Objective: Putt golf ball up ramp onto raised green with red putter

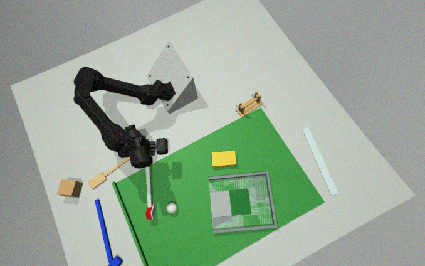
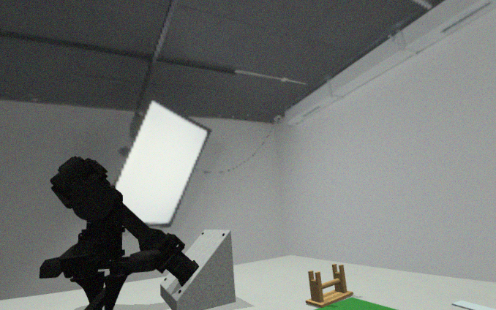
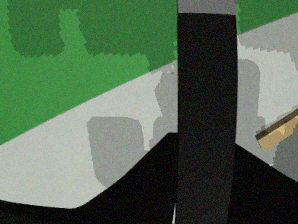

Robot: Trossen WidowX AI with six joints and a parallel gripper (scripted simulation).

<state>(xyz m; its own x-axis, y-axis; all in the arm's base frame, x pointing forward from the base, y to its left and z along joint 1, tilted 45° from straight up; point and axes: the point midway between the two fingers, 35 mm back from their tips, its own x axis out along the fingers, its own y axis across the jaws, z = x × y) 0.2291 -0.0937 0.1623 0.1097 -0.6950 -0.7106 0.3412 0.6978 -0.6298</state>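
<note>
The red putter lies 110 mm ahead of my gripper tip and 40 mm to the right of it. The rest, counted from my gripper tip: yellow block (280 mm to the left, 140 mm ahead, 60 mm below); wooden paddle (190 mm to the right, 70 mm below, 20 mm behind); white golf ball (240 mm ahead, 50 mm below).
</note>
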